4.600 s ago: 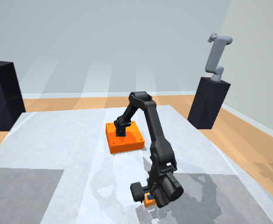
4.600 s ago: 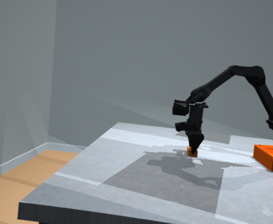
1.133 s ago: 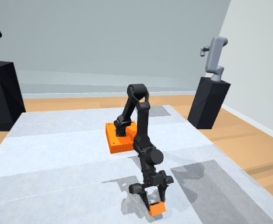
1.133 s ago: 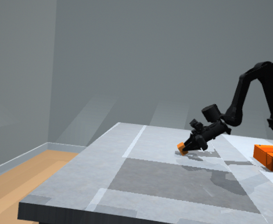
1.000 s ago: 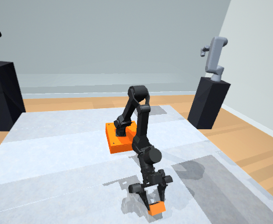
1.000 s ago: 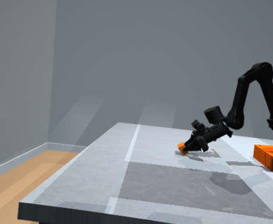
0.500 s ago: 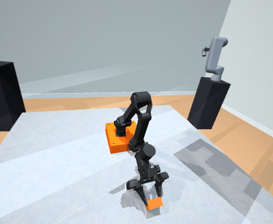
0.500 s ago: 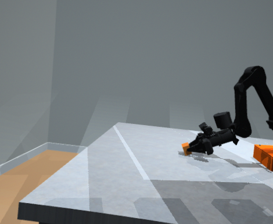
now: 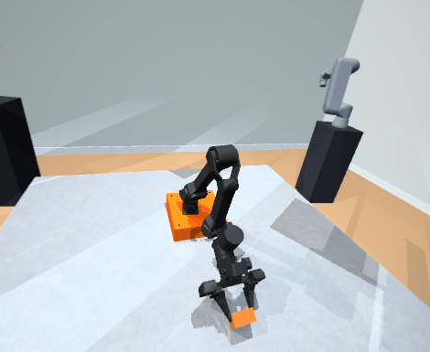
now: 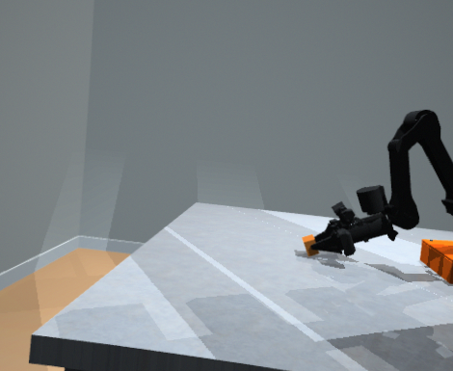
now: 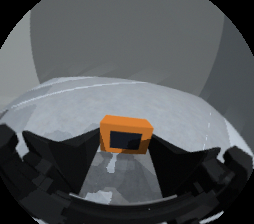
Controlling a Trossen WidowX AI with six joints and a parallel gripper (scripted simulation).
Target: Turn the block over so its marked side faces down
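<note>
My gripper tip is 10 mm past the orange block.
</note>
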